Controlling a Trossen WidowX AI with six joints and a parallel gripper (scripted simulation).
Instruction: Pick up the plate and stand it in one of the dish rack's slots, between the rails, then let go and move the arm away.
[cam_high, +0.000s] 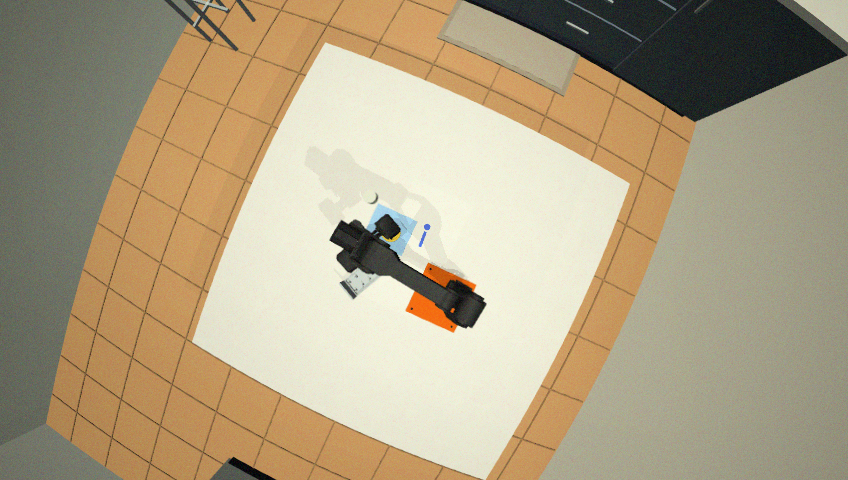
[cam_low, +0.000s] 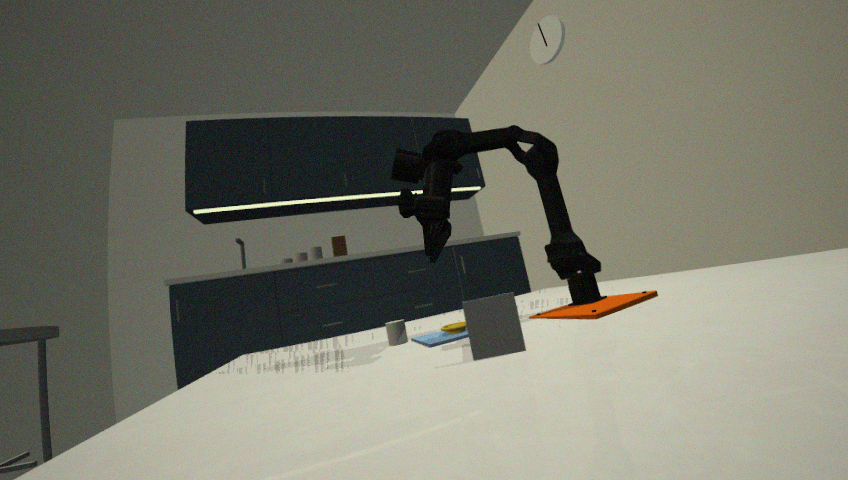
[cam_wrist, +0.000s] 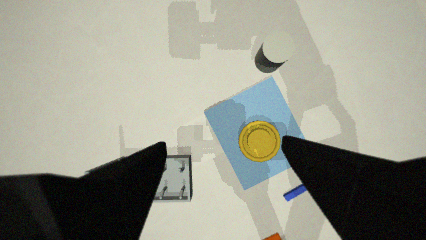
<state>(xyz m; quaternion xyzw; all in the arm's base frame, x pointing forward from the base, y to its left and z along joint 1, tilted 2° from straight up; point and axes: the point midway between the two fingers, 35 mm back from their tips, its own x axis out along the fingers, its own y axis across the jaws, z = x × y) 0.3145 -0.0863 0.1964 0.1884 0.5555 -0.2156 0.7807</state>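
My gripper tip is 5 cm past the yellow plate, 4 cm to the left of it and 15 cm above it. Round my gripper tip: light blue mat (4 cm behind, 5 cm to the right, 16 cm below); white cup (5 cm ahead, 13 cm to the right, 14 cm below); grey dish rack (14 cm to the left, 14 cm below).
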